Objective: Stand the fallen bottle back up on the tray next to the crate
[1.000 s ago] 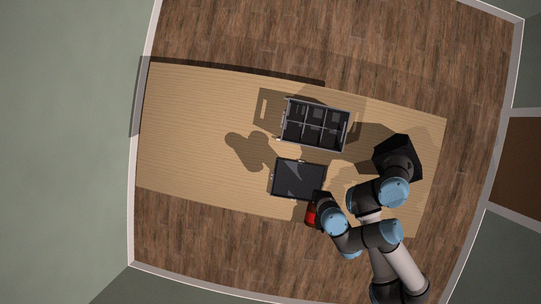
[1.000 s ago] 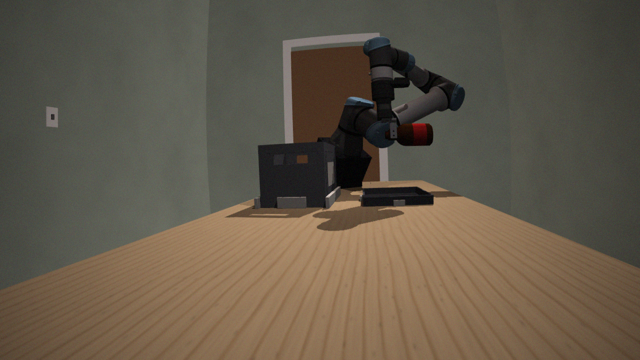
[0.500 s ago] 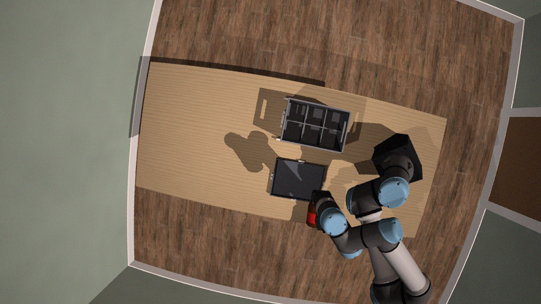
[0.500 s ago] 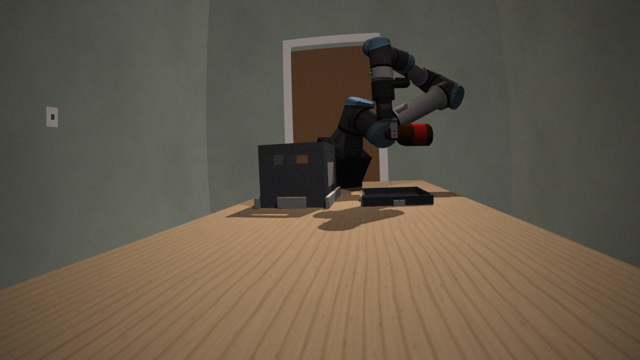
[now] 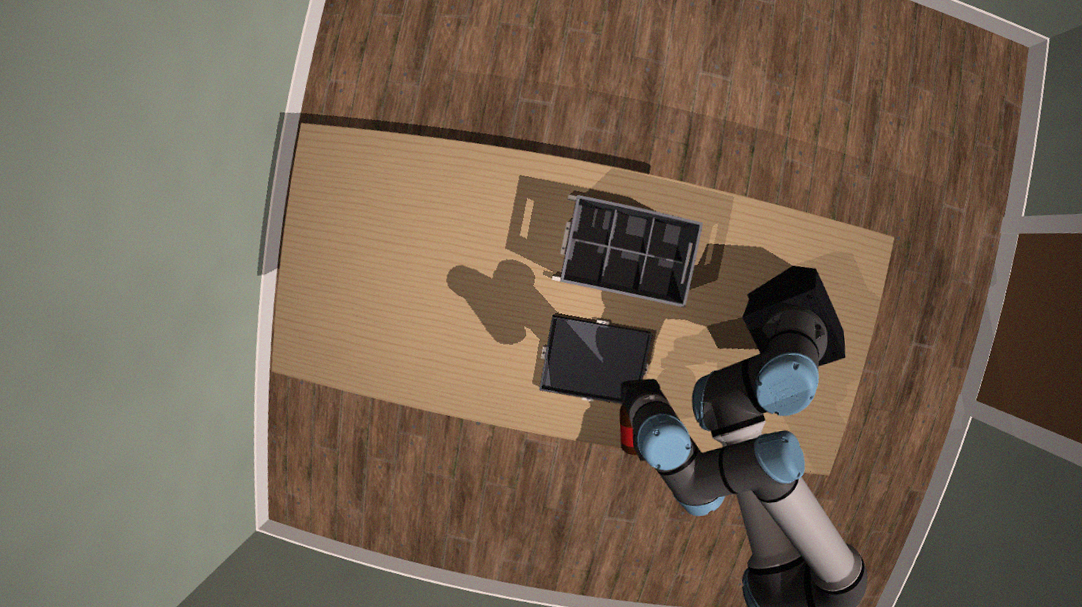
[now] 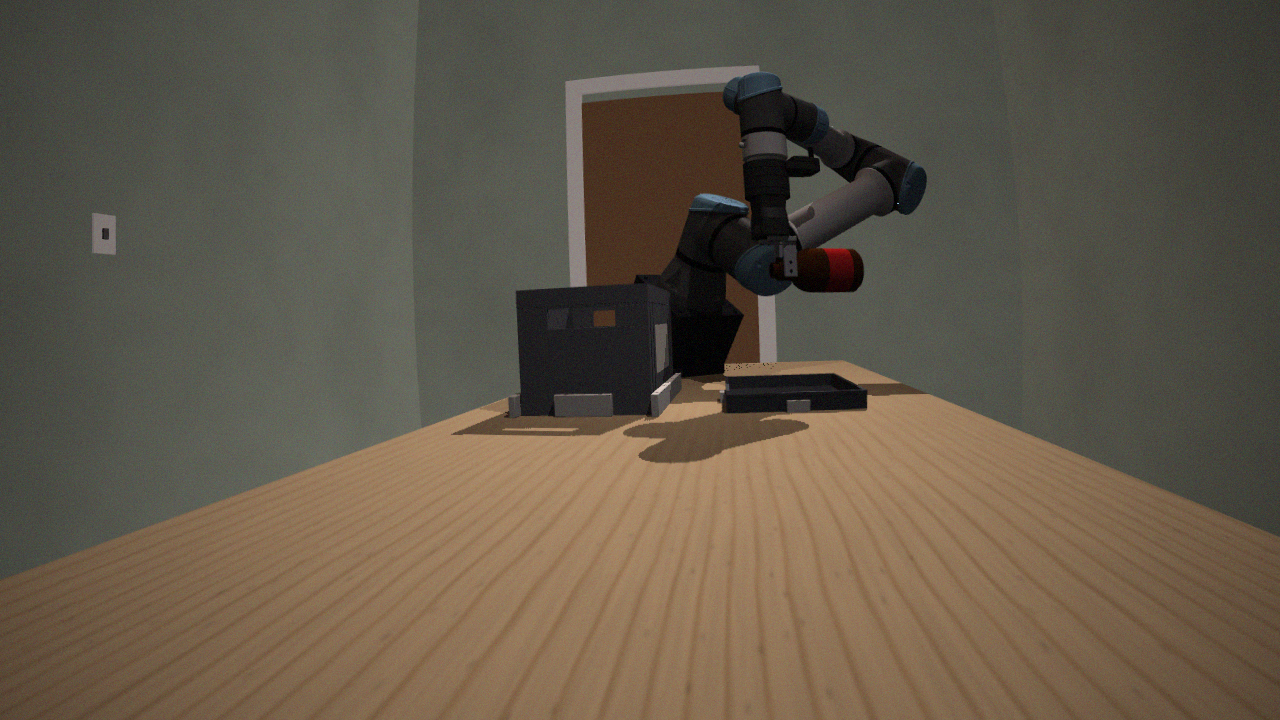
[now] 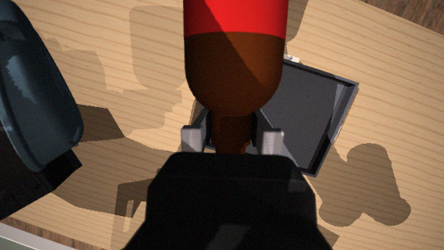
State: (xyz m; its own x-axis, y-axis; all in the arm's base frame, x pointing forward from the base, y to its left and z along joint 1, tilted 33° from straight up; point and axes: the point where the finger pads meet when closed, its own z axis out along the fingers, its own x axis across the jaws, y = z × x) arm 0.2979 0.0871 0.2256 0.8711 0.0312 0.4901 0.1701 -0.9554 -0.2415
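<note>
Right now my hand is 5 cm to the right of the bottle, 1 cm past it and 1 cm above it. Round my hand: dark crate (30 cm to the right, 12 cm below, 4 cm ahead); then dark tray (19 cm below, 8 cm ahead, 2 cm to the right).
</note>
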